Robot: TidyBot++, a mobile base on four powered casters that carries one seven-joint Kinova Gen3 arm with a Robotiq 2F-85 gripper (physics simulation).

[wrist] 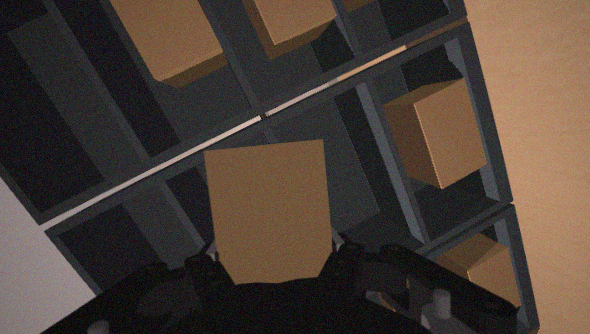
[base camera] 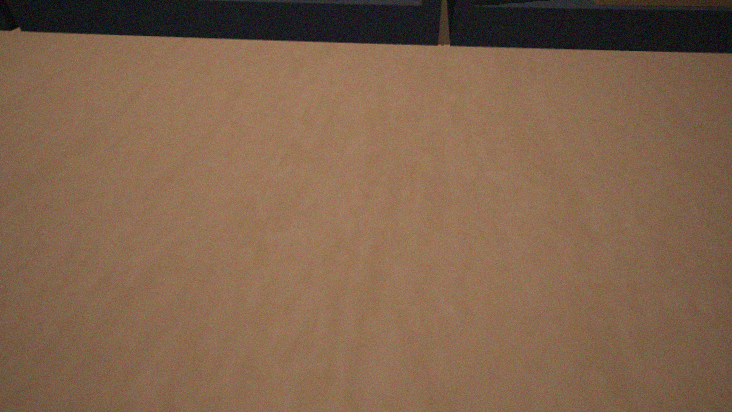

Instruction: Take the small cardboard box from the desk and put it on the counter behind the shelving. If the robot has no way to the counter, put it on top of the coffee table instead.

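Frame: origin at the arm's base, x left, y down, z back, level; metres.
Where they show: gripper, fingertip midpoint: (wrist: 276,244).
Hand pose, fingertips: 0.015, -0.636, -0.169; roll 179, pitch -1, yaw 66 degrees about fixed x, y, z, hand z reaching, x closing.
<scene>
After its pixels a point has its place, as x, y, z.
The small cardboard box (wrist: 272,210) @(-0.015, -0.625, -0.134) is in the lower middle of the wrist view, between the fingers of my gripper (wrist: 276,244) @(0.015, -0.636, -0.169), which is shut on it. Dark shelving (wrist: 391,160) @(0.239, -0.137, -1.076) (base camera: 230,23) @(0.265, 0.364, -1.050) spreads behind the held box in the wrist view and crosses the top edge of the base camera view. No contact between the held box and the shelving can be made out. The desk and the coffee table do not show, and I cannot identify the counter in either view.
Other cardboard boxes (wrist: 165,35) @(-0.578, -0.754, -0.945) (wrist: 295,20) @(-0.443, -0.297, -0.966) (wrist: 450,135) @(0.264, 0.171, -1.070) (wrist: 492,270) @(1.097, 0.192, -1.193) stand in the shelving. A narrow gap (base camera: 444,28) separates two dark units ahead. Tan floor (base camera: 358,230) @(0.011, 0.397, -0.454) (wrist: 550,150) @(0.456, 0.397, -0.863) lies before the base and along the shelving's right side. A pale surface (wrist: 30,270) @(-0.054, -2.041, -1.383) shows at lower left.
</scene>
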